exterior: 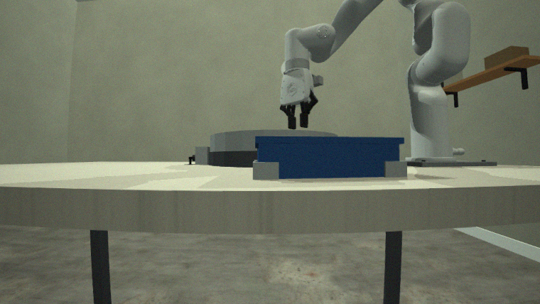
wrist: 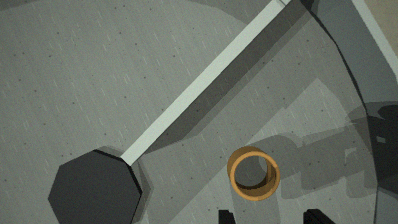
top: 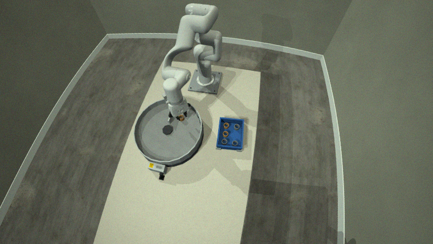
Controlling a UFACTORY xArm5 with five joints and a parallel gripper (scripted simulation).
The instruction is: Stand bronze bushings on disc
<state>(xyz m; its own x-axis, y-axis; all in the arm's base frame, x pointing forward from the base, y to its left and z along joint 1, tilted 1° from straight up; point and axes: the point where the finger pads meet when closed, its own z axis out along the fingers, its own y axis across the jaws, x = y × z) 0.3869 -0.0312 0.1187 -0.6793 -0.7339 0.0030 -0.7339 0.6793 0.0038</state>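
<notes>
Right now my hand is 29 cm to the right of the blue crate and 11 cm above it. From my hand the other things lie so: grey turntable disc: 8 cm ahead, 8 cm to the right, 8 cm below.
</notes>
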